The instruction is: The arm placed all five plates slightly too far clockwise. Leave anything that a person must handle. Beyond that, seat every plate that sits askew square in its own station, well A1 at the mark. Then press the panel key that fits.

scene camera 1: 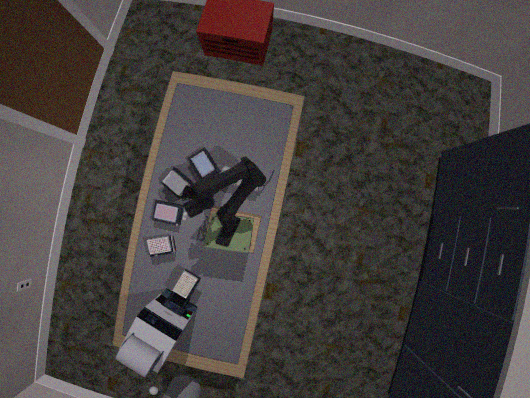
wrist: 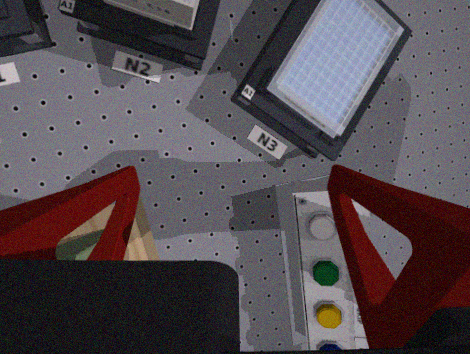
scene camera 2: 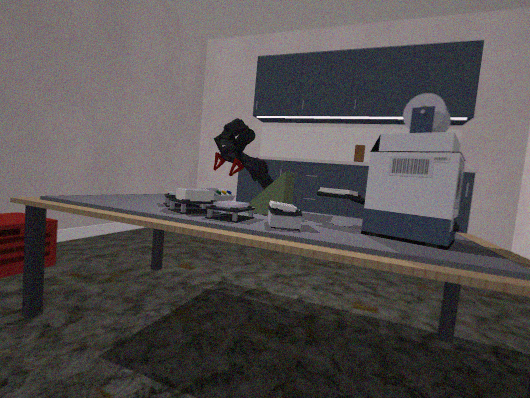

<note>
My gripper (wrist: pixel 233 176) is open and holds nothing. Also in view: a blue-tinted well plate (wrist: pixel 329 69). I also see a white button box (wrist: pixel 321 301).
</note>
